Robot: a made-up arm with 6 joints.
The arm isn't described. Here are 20 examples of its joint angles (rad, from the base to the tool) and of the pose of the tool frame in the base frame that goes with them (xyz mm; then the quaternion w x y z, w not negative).
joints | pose
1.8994 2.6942 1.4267 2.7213 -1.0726 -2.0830 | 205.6 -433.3 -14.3 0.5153 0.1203 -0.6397 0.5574
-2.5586 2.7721 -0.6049 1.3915 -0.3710 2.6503 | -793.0 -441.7 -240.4 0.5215 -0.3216 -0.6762 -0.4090
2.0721 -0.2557 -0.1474 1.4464 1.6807 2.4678 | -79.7 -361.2 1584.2 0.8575 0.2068 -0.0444 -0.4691
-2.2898 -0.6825 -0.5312 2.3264 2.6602 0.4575 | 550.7 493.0 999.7 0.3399 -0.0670 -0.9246 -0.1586
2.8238 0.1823 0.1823 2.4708 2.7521 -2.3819 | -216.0 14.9 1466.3 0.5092 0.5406 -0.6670 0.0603
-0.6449 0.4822 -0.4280 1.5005 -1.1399 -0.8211 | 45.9 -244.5 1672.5 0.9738 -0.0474 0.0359 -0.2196
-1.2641 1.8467 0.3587 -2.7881 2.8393 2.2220 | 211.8 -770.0 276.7 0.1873 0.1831 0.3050 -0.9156
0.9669 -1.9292 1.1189 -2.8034 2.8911 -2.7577 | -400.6 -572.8 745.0 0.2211 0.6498 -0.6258 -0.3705
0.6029 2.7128 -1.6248 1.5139 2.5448 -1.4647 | 437.3 537.5 495.5 0.2861 0.8313 0.4452 -0.1699
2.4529 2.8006 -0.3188 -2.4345 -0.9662 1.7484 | -529.1 270.0 -447.1 0.6394 0.6427 0.3946 0.1498
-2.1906 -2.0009 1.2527 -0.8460 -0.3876 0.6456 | 561.4 716.2 1004.8 0.1456 0.2607 -0.2990 0.9063
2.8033 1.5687 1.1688 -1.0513 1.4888 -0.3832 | -508.5 359.5 -93.0 0.2238 0.4849 0.0267 0.8450
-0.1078 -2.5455 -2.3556 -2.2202 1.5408 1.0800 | 453.4 -186.4 508.7 0.2919 0.1517 0.8376 -0.4362
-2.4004 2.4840 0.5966 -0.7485 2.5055 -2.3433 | -195.3 -48.4 -212.6 0.3245 -0.5678 -0.1066 0.7489
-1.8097 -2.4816 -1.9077 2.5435 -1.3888 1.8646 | -202.8 -371.7 -114.5 0.3781 -0.1022 -0.6644 -0.6365
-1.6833 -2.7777 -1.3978 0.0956 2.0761 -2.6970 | -10.4 -291.6 -252.4 0.0971 0.7434 -0.4140 -0.5163
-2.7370 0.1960 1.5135 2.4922 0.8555 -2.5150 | -805.9 -420.3 984.3 0.2763 0.3235 0.7909 -0.4399
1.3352 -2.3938 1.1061 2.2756 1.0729 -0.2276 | -401.5 -932.1 438.1 0.1077 -0.5605 -0.8145 -0.1045
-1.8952 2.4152 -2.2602 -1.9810 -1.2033 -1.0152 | -32.8 -538.5 1015.1 0.8679 0.0061 0.0056 0.4966
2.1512 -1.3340 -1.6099 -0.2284 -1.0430 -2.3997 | 122.0 -346.3 -109.4 0.1802 -0.5947 -0.5298 -0.5772
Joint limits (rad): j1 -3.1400..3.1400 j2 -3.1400..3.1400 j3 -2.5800..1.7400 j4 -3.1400..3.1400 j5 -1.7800..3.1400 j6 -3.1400..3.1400
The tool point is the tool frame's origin. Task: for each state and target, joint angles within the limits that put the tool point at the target. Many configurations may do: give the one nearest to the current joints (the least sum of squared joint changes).
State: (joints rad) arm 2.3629 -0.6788 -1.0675 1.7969 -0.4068 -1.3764
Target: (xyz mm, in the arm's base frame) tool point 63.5 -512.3 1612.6
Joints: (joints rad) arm 1.6235 0.1165 -0.8802 1.8006 -0.3254 -1.3849
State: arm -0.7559 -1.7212 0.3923 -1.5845 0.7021 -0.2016
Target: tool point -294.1 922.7 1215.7
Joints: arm -1.3803 -1.5207 0.7316 -1.5416 0.6416 -0.2094
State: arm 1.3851 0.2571 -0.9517 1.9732 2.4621 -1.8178
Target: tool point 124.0 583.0 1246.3
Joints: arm 1.1079 1.1163 -0.5891 1.9187 2.7042 -1.8401
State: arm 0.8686 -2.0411 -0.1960 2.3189 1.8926 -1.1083
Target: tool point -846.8 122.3 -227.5
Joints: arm 0.0525 -2.1872 -0.0894 2.1836 1.1190 -1.0380
